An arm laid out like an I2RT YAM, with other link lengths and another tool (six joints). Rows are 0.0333 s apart.
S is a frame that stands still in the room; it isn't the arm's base.
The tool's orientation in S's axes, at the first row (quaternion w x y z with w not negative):
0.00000 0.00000 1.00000 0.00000
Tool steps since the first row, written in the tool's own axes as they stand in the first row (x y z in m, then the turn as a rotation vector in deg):
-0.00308 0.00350 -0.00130 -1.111 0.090 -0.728
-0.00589 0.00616 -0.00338 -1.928 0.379 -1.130
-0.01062 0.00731 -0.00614 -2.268 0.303 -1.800
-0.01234 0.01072 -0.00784 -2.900 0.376 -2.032
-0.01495 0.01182 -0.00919 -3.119 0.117 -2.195
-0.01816 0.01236 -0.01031 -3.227 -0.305 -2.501
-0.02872 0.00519 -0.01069 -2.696 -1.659 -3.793
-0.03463 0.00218 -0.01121 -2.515 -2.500 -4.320
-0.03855 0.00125 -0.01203 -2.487 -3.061 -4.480
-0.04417 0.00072 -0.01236 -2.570 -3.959 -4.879
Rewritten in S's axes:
0.00308 0.00350 0.00130 1.111 0.090 0.728
0.00589 0.00616 0.00338 1.928 0.379 1.130
0.01062 0.00731 0.00614 2.268 0.303 1.800
0.01234 0.01072 0.00784 2.900 0.376 2.032
0.01495 0.01182 0.00919 3.119 0.117 2.195
0.01816 0.01236 0.01031 3.227 -0.305 2.501
0.02872 0.00519 0.01069 2.696 -1.659 3.793
0.03463 0.00218 0.01121 2.515 -2.500 4.320
0.03855 0.00125 0.01203 2.487 -3.061 4.480
0.04417 0.00072 0.01236 2.570 -3.959 4.879

